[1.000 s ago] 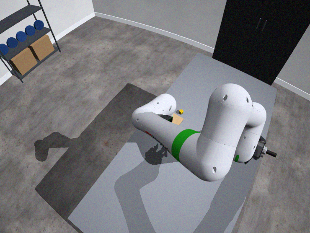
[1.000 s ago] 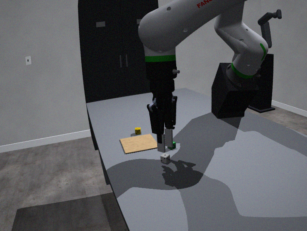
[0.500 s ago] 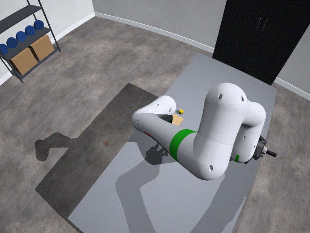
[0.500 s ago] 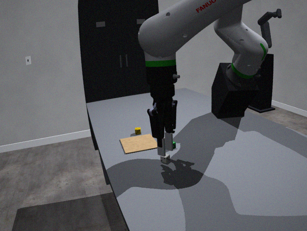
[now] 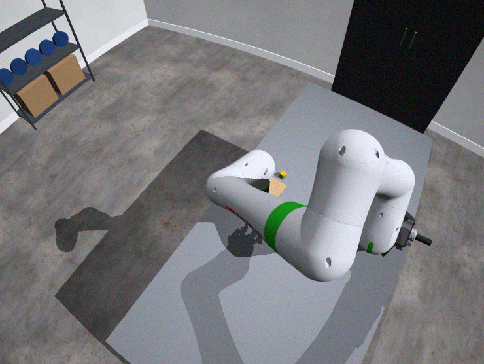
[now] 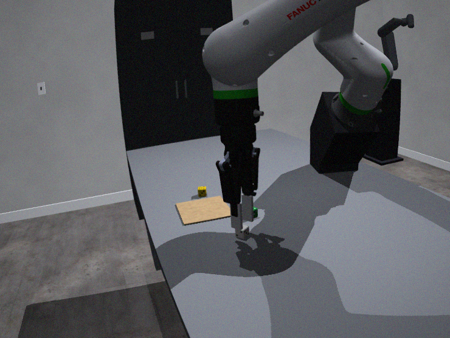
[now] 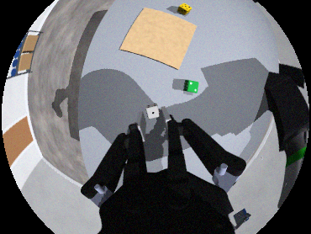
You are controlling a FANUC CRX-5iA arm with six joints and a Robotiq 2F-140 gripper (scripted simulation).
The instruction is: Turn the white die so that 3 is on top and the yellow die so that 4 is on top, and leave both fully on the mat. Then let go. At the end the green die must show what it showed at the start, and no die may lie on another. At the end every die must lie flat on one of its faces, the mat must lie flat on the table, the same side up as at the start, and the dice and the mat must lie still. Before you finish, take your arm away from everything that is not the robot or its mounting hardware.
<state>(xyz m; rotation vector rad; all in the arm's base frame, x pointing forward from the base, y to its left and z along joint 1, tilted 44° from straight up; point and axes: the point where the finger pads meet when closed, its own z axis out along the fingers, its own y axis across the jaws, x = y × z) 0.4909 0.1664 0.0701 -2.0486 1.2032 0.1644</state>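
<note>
Now: hand 50 mm above the white die. From my hand the other things lie so: tan mat 50 mm ahead, 180 mm to the right, 60 mm below; green die 60 mm behind, 90 mm to the right, 50 mm below; yellow die 30 mm ahead, 290 mm to the right, 50 mm below.
</note>
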